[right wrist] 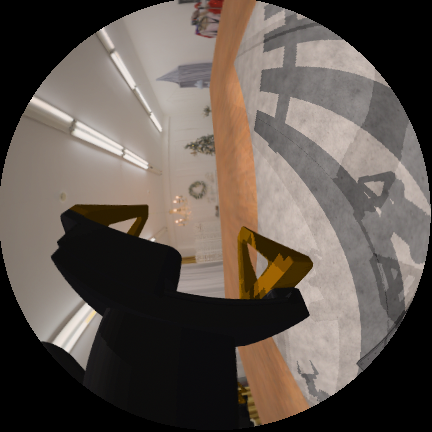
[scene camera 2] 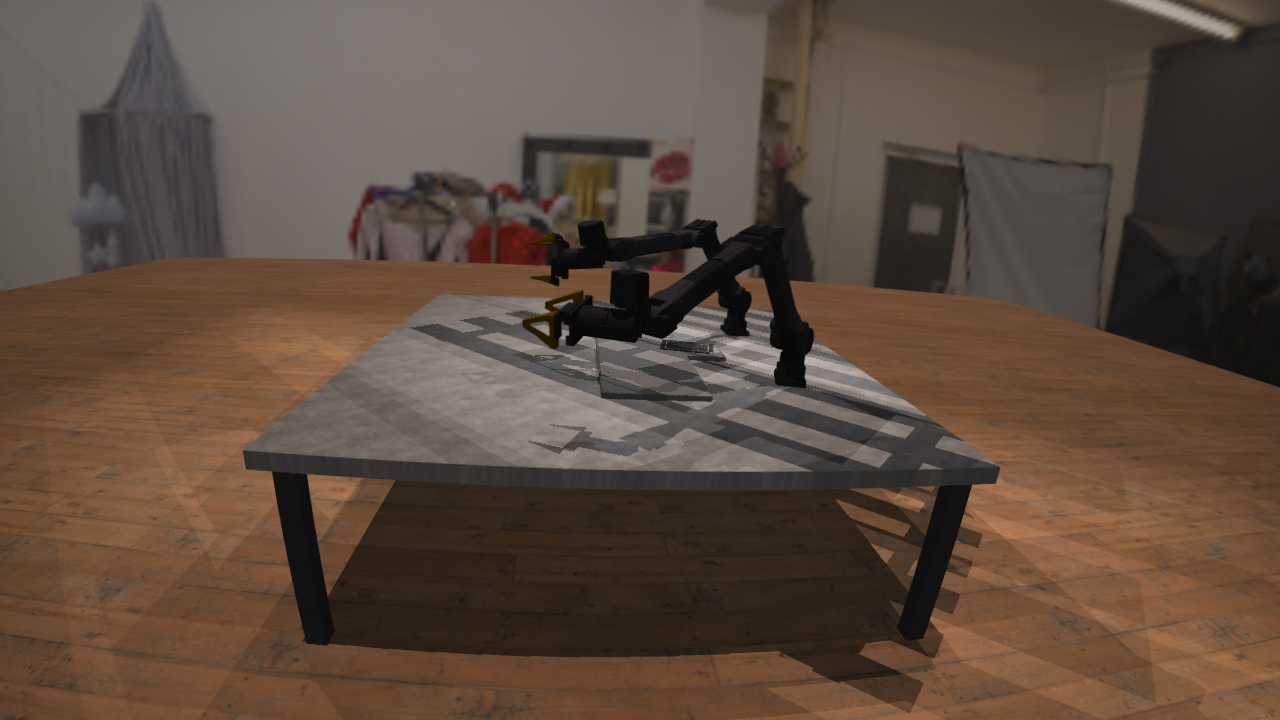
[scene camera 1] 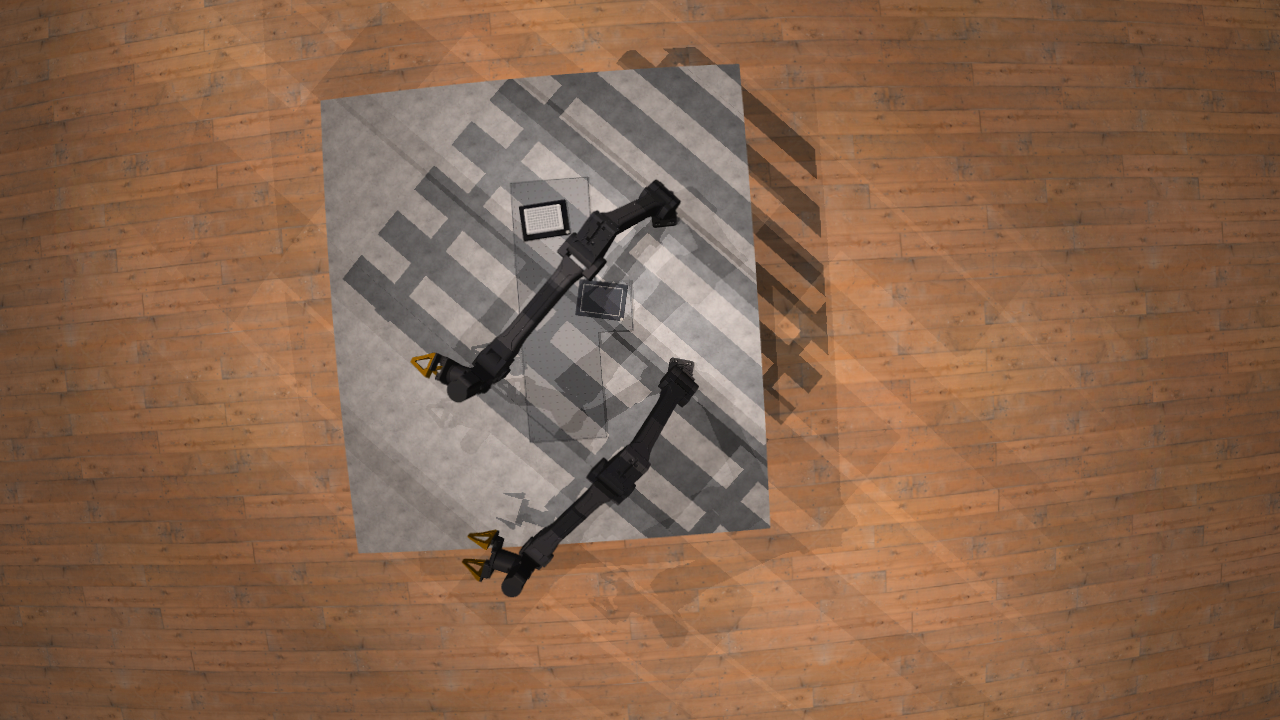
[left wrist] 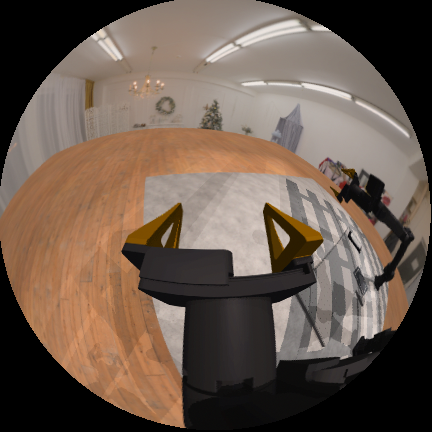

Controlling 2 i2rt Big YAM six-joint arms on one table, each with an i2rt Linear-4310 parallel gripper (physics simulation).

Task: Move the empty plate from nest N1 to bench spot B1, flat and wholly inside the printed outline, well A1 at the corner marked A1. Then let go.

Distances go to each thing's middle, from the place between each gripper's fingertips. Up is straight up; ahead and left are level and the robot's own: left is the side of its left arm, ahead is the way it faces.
My right hand is 50 cm past the dark rectangular block (scene camera 1: 596, 299), 27 cm above it and 17 cm to the left of it. Also, from my right hand: plate (scene camera 1: 547, 218) 46 cm to the right, 33 cm behind, 26 cm below.
Right now the dark rectangular block is 72 cm to the right of my left hand, 46 cm behind it and 24 cm below it. Also, from my left hand: plate 102 cm to the right, 29 cm behind, 22 cm below.
